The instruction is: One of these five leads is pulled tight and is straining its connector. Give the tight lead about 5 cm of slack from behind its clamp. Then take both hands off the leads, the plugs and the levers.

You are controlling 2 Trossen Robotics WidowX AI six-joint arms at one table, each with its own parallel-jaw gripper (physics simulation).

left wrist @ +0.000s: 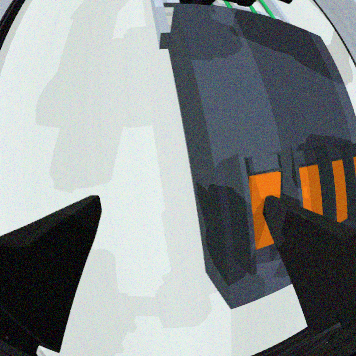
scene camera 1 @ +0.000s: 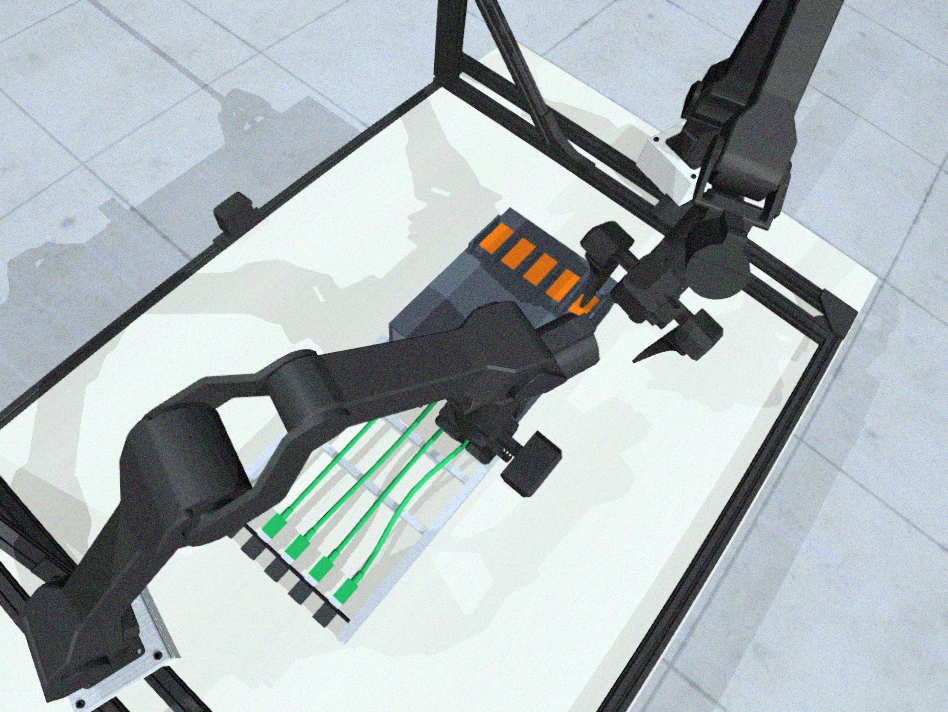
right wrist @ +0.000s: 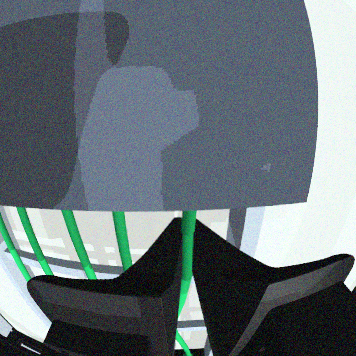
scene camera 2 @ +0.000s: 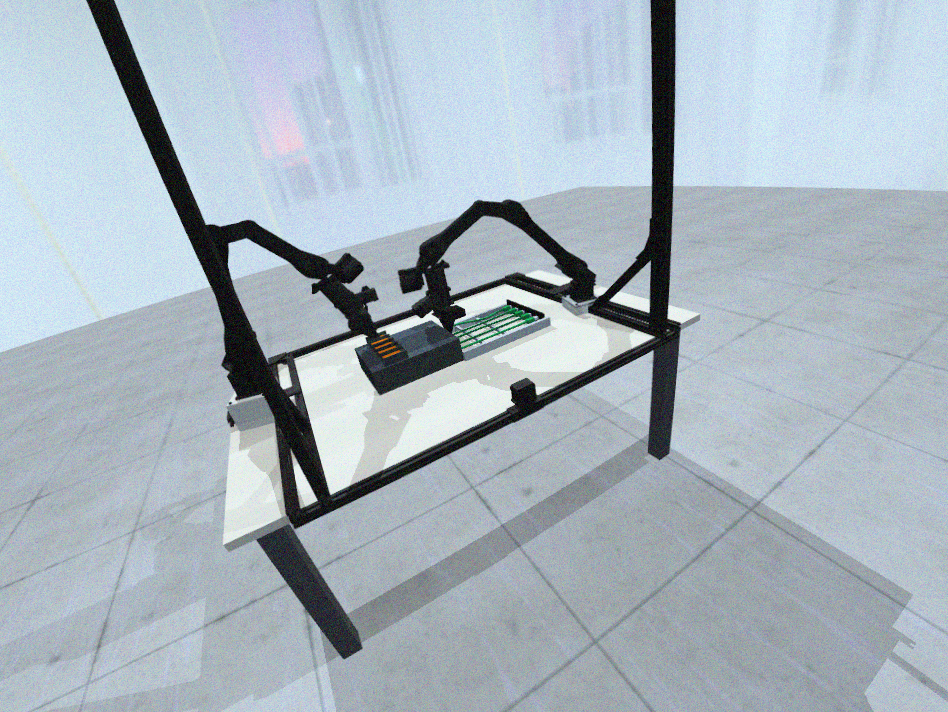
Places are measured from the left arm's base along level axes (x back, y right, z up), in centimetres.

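Pixels of known places: left gripper, fingertip midpoint: (left wrist: 185, 204) (scene camera 1: 607, 333) (scene camera 2: 377, 334); right gripper, fingertip midpoint: (scene camera 1: 468, 442) (right wrist: 183, 223); left arm's base, link origin: (scene camera 1: 693, 148) (scene camera 2: 251, 390); right arm's base, link origin: (scene camera 1: 103, 642) (scene camera 2: 582, 297).
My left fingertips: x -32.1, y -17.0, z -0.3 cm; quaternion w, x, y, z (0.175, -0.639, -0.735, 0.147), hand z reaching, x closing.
Ahead of a thing's pixels: the offset from my left fingertips to its top centre. "*": to the spot under its first point.
A dark block @(dx -7.4, dy +9.8, dz +1.5 cm) (scene camera 1: 436, 302) (scene camera 2: 413, 354) (left wrist: 235, 100) (right wrist: 240, 100) carries a row of orange levers. Green leads run from it to green plugs on a pale rack @(* dx -37.7, dy -9.7, dz -4.6 cm) (scene camera 1: 383, 590); one lead is hidden by the right arm in scene camera 1. The end lead (scene camera 1: 399, 511) (right wrist: 188, 227) bows in a curve between block and plug. My right gripper (right wrist: 183, 223) (scene camera 2: 449, 327) is shut on this lead close to the block's edge. My left gripper (scene camera 1: 610, 331) (left wrist: 185, 204) (scene camera 2: 373, 334) is open, one fingertip over the end lever @(* dx -0.1, dy +4.3, dz +0.3 cm) (left wrist: 260, 210), the other over the table. Whether the fingertip touches the lever is unclear.
The other leads @(* dx -34.6, dy +5.0, dz -5.2 cm) (scene camera 1: 339, 462) lie beside the held lead, close to the right gripper's fingers. The right arm (scene camera 1: 421, 367) passes above the block and rack. Black rails edge the table, and a black box @(* dx -29.9, dy +40.9, dz -2.8 cm) (scene camera 1: 236, 215) (scene camera 2: 523, 392) sits on one rail.
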